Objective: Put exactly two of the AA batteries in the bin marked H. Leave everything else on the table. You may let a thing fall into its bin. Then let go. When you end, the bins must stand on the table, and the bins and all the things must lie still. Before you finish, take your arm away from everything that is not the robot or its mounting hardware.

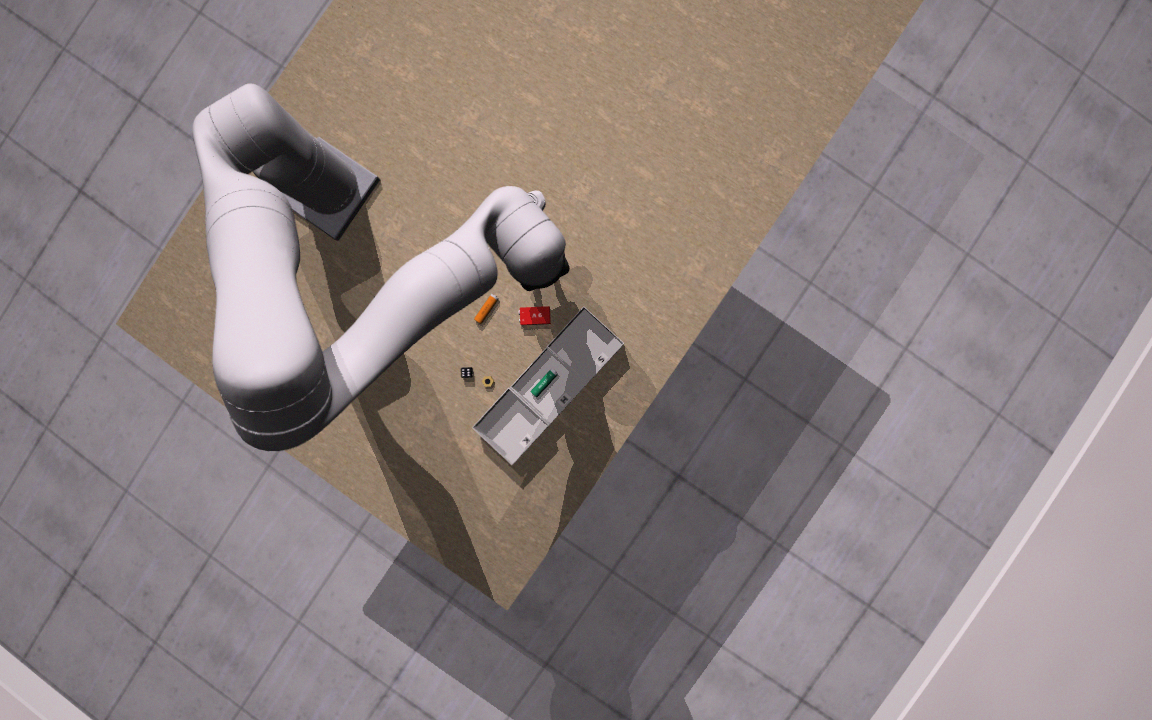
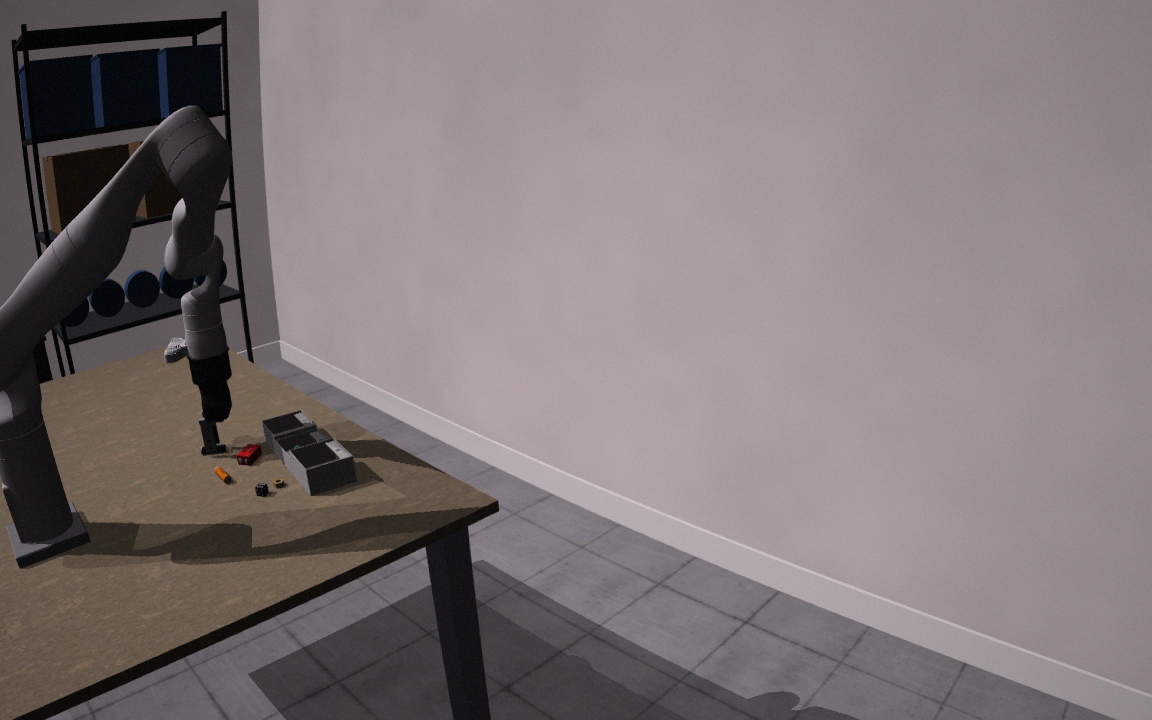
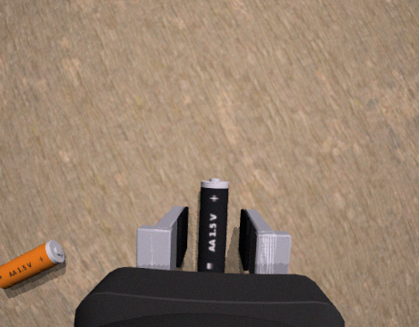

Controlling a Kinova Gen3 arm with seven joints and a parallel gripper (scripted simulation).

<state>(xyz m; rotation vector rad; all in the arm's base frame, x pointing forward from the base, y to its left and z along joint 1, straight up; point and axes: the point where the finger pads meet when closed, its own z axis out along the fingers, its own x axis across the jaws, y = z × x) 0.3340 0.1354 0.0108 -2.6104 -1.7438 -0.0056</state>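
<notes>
Right now my hand is 2 cm above the black AA battery. Round my hand: orange AA battery (1 cm behind, 11 cm to the right, 2 cm below); then green AA battery (13 cm ahead, 14 cm to the right, 1 cm below); then red 9 V battery (5 cm ahead, 8 cm to the right, 2 cm below).
</notes>
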